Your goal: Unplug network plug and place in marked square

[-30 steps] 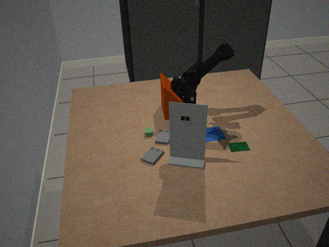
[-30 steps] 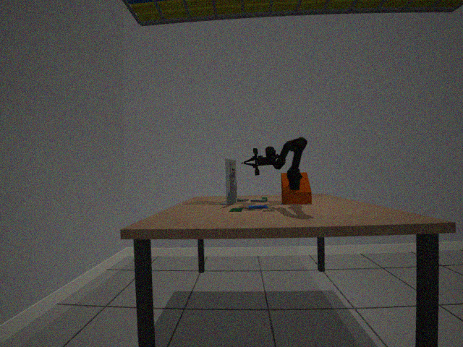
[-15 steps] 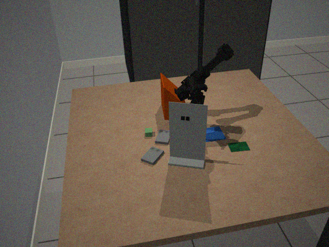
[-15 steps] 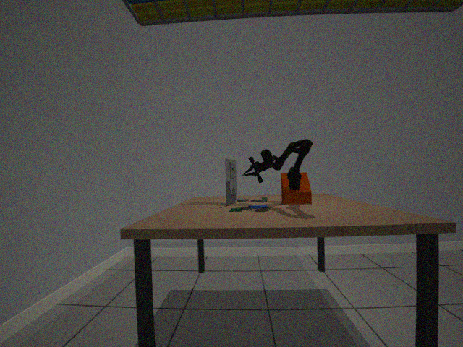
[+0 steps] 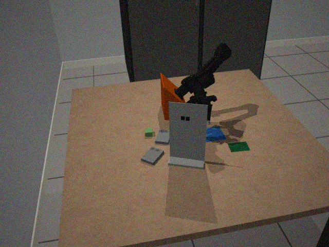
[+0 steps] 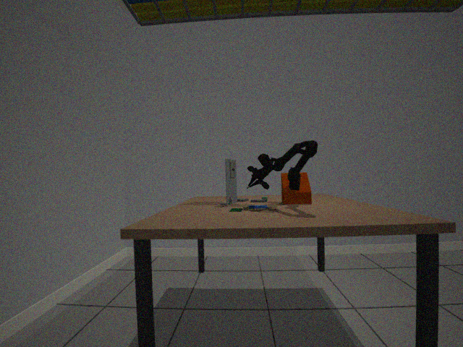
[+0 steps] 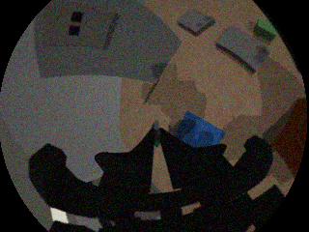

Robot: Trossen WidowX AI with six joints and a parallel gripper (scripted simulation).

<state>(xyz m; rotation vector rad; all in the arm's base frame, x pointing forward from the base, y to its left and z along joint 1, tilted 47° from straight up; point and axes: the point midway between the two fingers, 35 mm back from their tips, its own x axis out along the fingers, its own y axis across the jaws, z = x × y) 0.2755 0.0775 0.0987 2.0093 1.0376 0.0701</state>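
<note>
Now: the blue square 130 mm below my gripper tip, 60 mm behind it and 30 mm to the left of it. The rest, counted from my gripper tip: small green cube: 310 mm to the right, 120 mm below, 80 mm behind; grey upright panel: 150 mm ahead, 130 mm to the right, 20 mm above; green square: 150 mm to the left, 130 mm below, 60 mm ahead.
</note>
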